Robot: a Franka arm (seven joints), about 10 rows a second.
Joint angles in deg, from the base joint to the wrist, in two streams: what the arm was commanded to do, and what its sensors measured. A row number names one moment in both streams.
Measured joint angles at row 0:
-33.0, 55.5, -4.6, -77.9, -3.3, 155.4, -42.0
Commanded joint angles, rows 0 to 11:
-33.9, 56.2, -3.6, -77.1, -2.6, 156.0, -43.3
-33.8, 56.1, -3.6, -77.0, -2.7, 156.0, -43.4
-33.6, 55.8, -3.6, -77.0, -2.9, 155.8, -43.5
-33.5, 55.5, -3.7, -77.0, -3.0, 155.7, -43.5
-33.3, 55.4, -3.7, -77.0, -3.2, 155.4, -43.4
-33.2, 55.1, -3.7, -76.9, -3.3, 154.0, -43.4
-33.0, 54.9, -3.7, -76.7, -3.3, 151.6, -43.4
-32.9, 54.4, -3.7, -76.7, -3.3, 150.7, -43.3
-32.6, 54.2, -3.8, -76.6, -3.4, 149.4, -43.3
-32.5, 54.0, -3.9, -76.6, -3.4, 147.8, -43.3
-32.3, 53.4, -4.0, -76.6, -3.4, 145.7, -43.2
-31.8, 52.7, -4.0, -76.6, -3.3, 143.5, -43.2
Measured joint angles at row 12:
-32.3, 55.0, -4.1, -76.2, -3.3, 148.4, -42.0
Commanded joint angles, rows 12 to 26:
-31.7, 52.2, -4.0, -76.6, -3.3, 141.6, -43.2
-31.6, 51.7, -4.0, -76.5, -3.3, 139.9, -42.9
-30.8, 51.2, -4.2, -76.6, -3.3, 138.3, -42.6
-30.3, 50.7, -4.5, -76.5, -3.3, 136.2, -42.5
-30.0, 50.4, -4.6, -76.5, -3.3, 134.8, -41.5
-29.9, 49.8, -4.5, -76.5, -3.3, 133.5, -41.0
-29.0, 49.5, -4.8, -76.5, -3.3, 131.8, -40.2
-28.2, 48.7, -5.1, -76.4, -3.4, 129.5, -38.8
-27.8, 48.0, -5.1, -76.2, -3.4, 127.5, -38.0
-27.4, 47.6, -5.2, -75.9, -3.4, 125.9, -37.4
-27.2, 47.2, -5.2, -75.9, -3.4, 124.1, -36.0
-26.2, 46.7, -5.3, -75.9, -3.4, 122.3, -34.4
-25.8, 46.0, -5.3, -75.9, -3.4, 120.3, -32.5
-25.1, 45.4, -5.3, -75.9, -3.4, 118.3, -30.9
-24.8, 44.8, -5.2, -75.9, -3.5, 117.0, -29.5
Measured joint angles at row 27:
-26.3, 47.1, -4.7, -75.3, -3.3, 120.9, -33.3
